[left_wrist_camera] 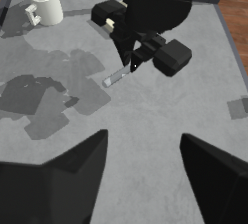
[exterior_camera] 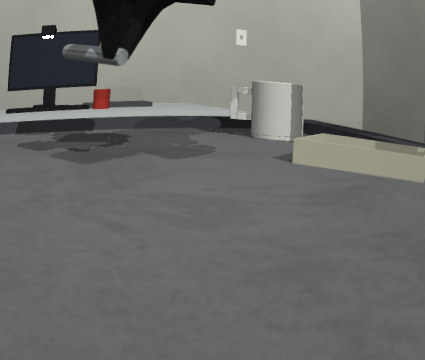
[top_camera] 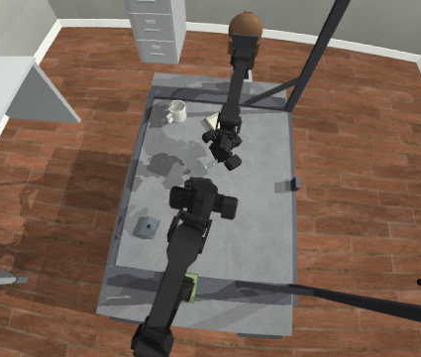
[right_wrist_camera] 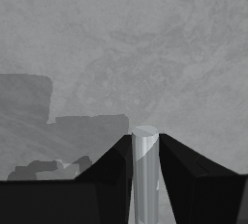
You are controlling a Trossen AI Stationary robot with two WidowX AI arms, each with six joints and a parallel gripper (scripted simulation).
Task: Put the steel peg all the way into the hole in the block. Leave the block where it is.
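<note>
The steel peg is 30 mm ahead of my left hand, 200 mm to the right of it and 220 mm below it. Also, from my left hand: shallow tray: 40 mm ahead, 490 mm to the right, 310 mm below.
My right gripper is now 20 mm short of the steel peg, 30 mm to the right of it and 30 mm above it. Round my right hand: shallow tray (30 mm ahead, 260 mm to the right, 120 mm below).
</note>
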